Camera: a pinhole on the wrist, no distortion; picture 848 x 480 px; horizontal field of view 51.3 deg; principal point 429.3 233.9 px. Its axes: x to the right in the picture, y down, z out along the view. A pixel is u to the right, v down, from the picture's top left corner.
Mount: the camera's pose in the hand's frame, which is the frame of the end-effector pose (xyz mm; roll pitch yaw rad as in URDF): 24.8 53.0 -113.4 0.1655 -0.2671 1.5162
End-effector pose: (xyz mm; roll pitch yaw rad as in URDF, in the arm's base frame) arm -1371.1 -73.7 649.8 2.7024 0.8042 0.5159
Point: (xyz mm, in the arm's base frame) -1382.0 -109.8 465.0
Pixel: 379 84
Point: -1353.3 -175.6 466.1
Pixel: 586 127
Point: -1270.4 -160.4 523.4
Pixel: outside the picture
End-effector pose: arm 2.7 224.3 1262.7 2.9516 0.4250 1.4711
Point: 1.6 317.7 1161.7
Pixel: outside the picture
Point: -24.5 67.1 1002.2
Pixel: outside the picture
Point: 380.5 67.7 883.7
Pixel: outside the picture
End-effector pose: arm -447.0 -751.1 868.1 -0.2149 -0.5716 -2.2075
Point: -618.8 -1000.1 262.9
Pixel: behind the camera
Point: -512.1 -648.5 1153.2
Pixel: 176 149
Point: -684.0 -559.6 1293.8
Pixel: outside the picture
